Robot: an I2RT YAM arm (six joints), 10 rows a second.
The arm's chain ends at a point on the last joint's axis. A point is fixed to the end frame.
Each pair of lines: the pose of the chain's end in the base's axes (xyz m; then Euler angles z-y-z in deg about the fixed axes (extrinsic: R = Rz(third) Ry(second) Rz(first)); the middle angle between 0 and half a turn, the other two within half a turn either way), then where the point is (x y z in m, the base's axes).
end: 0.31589 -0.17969 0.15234 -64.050 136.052 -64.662
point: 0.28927 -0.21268 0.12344
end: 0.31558 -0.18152 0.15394 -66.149 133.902 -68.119
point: 0.28758 -0.21483 0.12676
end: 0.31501 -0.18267 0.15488 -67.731 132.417 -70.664
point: 0.28590 -0.21608 0.12902
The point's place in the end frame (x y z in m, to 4 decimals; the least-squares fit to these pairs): 0.0373 -0.0106 0.0336
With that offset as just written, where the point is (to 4 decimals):
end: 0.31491 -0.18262 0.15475 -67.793 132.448 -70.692
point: 0.2858 -0.2160 0.1289
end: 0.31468 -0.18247 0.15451 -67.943 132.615 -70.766
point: 0.2855 -0.2158 0.1287
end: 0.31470 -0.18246 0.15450 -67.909 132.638 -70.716
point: 0.2855 -0.2158 0.1286
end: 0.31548 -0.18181 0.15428 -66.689 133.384 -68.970
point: 0.2871 -0.2152 0.1275
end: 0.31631 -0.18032 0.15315 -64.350 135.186 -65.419
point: 0.2895 -0.2135 0.1247
